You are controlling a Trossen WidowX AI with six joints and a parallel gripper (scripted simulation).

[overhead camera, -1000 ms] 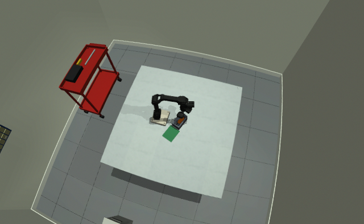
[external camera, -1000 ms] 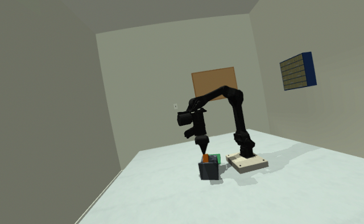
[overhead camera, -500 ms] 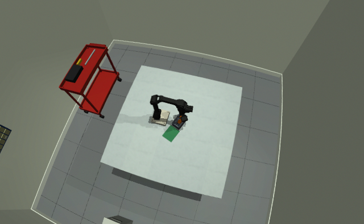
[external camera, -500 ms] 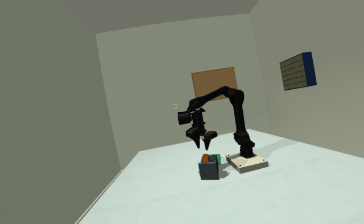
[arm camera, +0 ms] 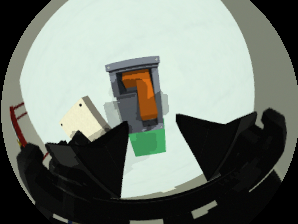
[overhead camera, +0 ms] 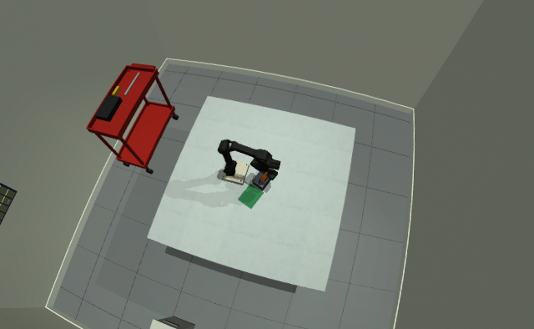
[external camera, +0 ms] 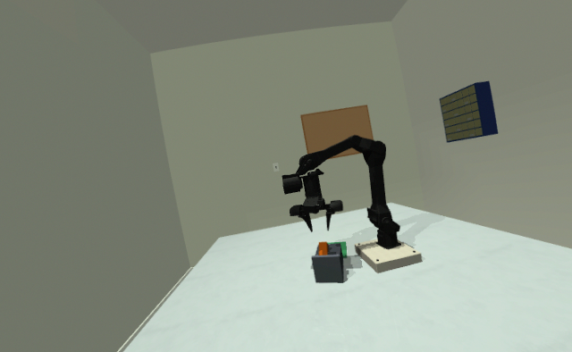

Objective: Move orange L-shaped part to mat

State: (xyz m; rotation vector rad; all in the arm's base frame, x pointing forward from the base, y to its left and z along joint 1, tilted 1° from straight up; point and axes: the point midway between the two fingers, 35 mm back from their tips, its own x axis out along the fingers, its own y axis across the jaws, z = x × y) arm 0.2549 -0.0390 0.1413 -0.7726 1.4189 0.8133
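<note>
The orange L-shaped part is 10 cm below my gripper tip and 4 cm to the left of it. Also, from my gripper tip: green mat 16 cm below, 12 cm to the right, 9 cm behind.
</note>
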